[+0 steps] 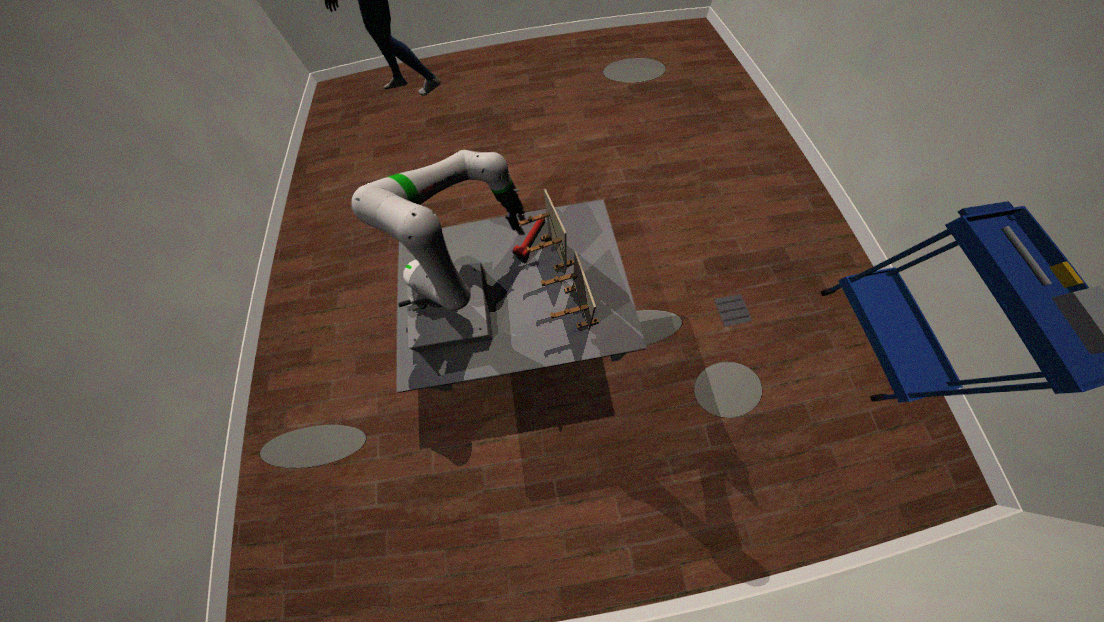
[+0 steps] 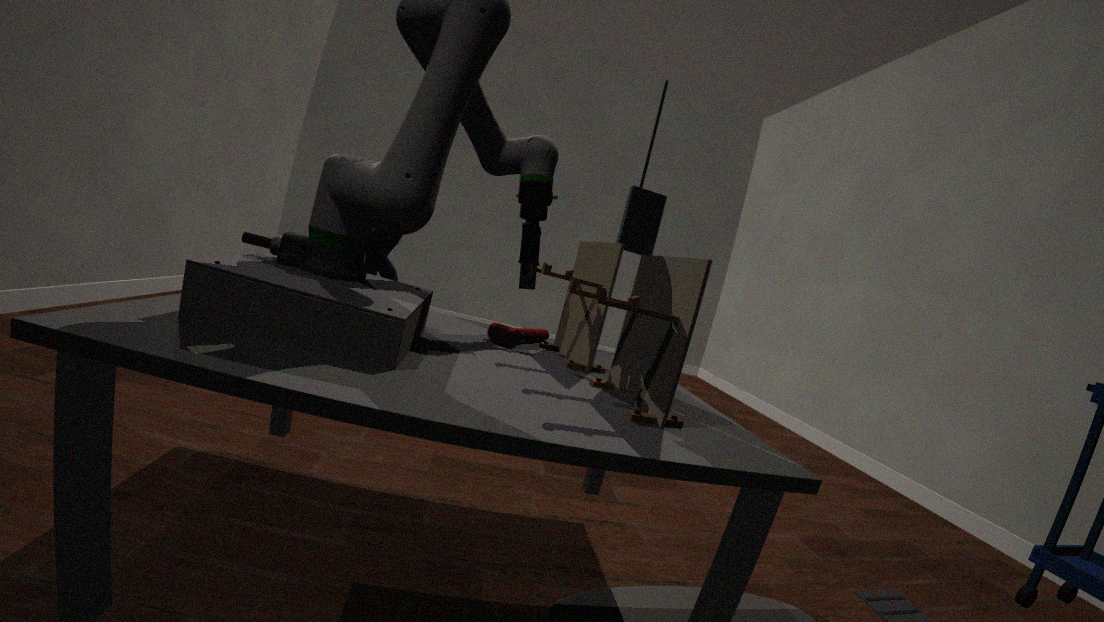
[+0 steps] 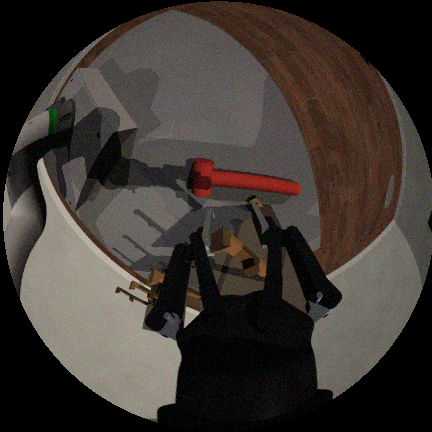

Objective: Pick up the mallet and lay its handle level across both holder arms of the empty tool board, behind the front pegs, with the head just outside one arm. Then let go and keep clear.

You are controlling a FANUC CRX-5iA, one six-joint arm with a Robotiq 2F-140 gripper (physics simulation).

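Note:
The red mallet [image 1: 531, 236] [image 2: 527, 336] [image 3: 250, 181] lies on the grey table [image 1: 494, 367] [image 2: 432, 424], head towards the robot base, handle end near the far tool board [image 1: 554, 224] [image 2: 593, 266]. My gripper [image 1: 516, 224] [image 2: 527, 282] [image 3: 232, 213] is above the table, beside the far board's outer holder arm [image 1: 538, 219]. Its fingers stand partly apart with no mallet between them. The far board's other holder arm [image 1: 545, 246] points the same way. The near tool board [image 1: 585, 285] [image 2: 683, 278] has two holder arms too. No tool shows on either board. Exact contact between fingers and arm cannot be told.
The robot base block [image 1: 455, 333] [image 2: 293, 316] stands on the table at the other side from the boards. A dark box with a rod [image 2: 642, 220] shows behind the boards. A blue cart [image 1: 896, 336] stands on the floor at right. A person [image 1: 383, 34] is at the far wall.

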